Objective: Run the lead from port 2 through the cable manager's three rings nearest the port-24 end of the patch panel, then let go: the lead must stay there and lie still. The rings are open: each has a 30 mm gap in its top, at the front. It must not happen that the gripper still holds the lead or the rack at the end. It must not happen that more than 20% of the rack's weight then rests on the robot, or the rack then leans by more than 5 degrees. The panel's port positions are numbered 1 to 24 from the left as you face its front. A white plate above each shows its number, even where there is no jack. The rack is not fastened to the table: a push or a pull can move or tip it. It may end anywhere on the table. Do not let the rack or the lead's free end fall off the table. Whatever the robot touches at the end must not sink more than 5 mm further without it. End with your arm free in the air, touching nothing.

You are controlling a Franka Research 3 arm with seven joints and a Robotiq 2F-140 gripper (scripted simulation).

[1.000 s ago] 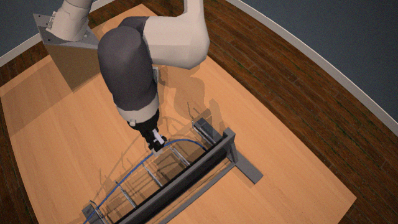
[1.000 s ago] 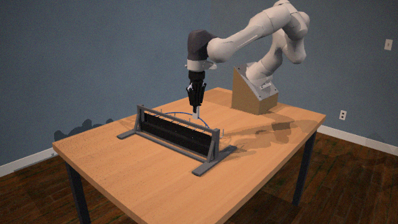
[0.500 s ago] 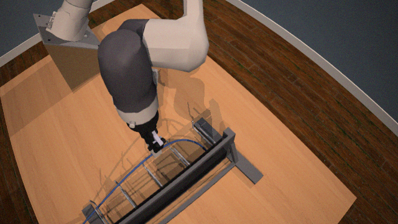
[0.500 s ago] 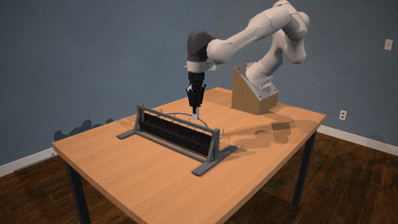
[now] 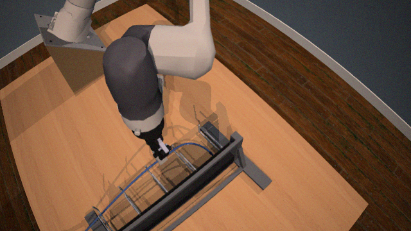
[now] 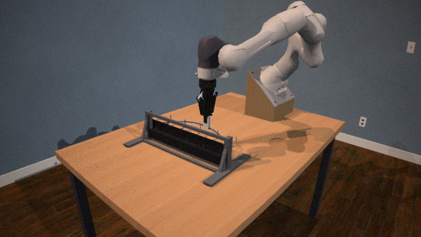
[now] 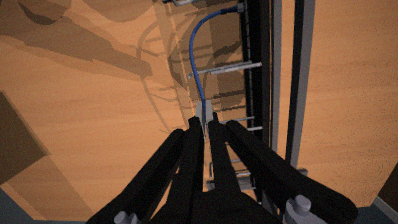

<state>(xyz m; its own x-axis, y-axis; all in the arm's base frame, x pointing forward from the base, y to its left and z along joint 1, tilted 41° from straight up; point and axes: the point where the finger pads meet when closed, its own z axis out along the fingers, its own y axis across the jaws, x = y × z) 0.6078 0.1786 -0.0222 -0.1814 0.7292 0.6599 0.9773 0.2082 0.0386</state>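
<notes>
My hand is 11 cm short of the rack, 3 cm to the left of it and 6 cm above it.
</notes>
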